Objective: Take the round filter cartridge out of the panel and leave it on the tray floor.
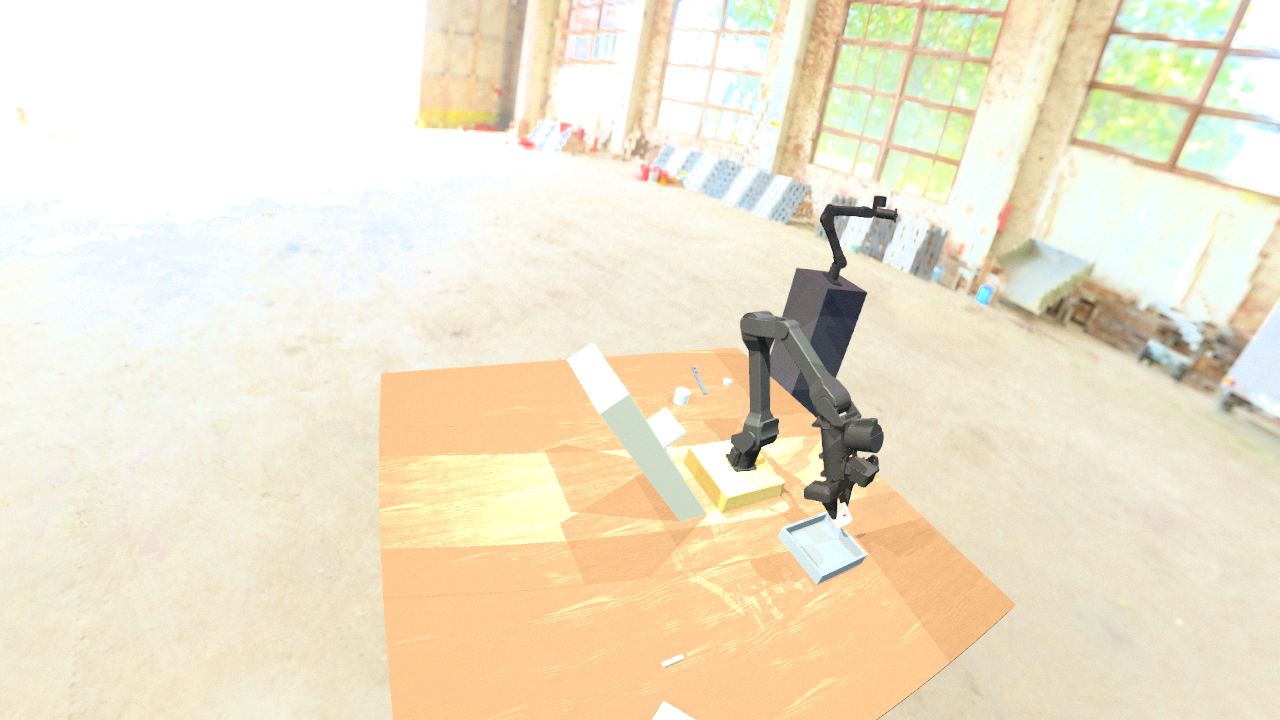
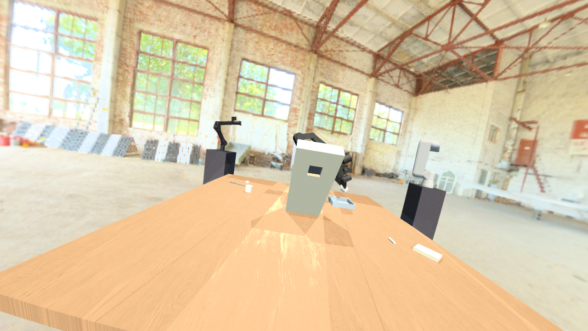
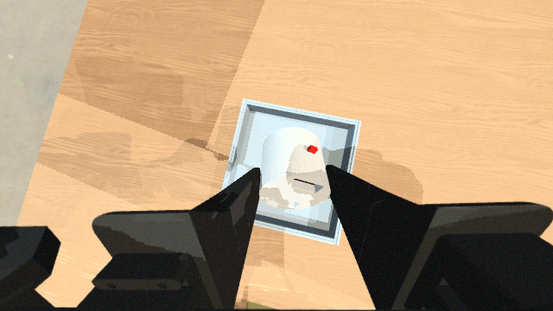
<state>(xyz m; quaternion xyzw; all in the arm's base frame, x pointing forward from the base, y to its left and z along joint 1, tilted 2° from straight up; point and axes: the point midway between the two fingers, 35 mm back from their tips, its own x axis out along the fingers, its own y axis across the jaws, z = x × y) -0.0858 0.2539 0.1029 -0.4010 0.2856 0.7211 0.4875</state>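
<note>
The tray is 110 mm below my gripper tip. The rest, counted from my gripper tip: white round filter cartridge: right at my gripper tip; pale block: 490 mm ahead, 290 mm to the left, 110 mm below; small white stick: 430 mm ahead, 170 mm to the left, 110 mm below.
</note>
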